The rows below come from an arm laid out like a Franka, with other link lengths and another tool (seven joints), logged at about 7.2 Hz.
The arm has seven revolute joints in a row. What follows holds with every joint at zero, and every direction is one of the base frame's.
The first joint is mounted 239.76 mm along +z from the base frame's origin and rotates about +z.
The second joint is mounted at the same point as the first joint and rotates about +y.
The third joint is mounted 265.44 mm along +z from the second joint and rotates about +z.
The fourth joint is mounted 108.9 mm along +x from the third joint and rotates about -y.
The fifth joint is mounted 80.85 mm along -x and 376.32 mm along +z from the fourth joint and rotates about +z.
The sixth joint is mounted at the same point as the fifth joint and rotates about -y.
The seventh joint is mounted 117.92 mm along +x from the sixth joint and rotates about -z.
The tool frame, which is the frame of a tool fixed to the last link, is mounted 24 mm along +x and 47 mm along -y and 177.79 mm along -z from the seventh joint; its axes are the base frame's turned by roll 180, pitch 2.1 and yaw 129.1 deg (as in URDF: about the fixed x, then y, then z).
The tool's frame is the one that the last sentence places.
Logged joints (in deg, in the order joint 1, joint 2, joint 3, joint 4, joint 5, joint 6, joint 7), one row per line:
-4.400, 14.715, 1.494, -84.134, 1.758, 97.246, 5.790
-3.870, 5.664, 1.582, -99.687, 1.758, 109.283, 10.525
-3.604, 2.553, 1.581, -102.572, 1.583, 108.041, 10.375
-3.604, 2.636, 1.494, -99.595, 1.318, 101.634, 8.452
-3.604, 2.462, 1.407, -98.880, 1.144, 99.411, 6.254
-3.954, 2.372, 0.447, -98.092, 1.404, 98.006, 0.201
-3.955, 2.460, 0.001, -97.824, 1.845, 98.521, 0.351
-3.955, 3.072, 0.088, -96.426, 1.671, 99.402, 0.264
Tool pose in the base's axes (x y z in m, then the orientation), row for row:
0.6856, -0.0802, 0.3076, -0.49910, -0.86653, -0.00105, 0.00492
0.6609, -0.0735, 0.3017, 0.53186, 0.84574, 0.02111, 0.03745
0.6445, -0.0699, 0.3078, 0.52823, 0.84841, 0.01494, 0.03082
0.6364, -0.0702, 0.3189, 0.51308, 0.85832, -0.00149, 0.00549
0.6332, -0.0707, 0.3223, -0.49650, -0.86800, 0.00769, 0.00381
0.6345, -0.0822, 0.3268, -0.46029, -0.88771, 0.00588, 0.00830
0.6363, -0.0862, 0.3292, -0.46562, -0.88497, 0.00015, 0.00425
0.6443, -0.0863, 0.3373, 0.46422, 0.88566, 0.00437, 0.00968
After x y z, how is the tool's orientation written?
As a quaternion, x y z w.
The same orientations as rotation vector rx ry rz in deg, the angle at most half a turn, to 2 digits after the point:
-89.56, -155.49, -0.19
93.52, 148.71, 3.71
93.26, 149.79, 2.64
92.03, 153.96, -0.27
-89.15, -155.86, 1.38
-82.42, -158.95, 1.05
-83.59, -158.87, 0.03
83.05, 158.44, 0.78

